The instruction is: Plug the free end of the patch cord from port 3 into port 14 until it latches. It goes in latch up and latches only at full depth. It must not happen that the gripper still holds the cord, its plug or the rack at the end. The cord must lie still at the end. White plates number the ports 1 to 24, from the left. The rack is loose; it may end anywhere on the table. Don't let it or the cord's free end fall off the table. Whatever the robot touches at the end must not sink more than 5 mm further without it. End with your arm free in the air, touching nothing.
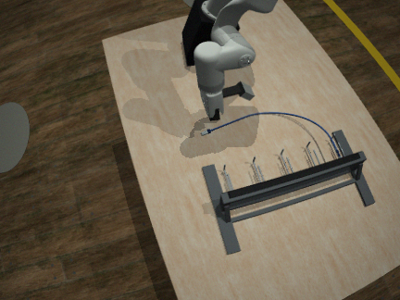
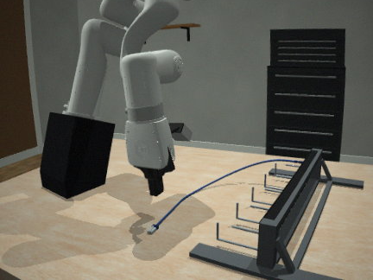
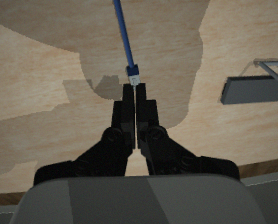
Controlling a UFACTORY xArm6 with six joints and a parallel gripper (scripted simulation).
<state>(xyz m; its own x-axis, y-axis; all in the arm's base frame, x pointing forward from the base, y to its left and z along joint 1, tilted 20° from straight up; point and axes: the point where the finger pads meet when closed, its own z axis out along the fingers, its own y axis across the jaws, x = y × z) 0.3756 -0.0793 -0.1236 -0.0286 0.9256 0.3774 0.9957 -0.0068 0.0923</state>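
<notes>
Now: the plug 10 mm ahead of my hand, 30 mm to the right of it and 100 mm below it.
</notes>
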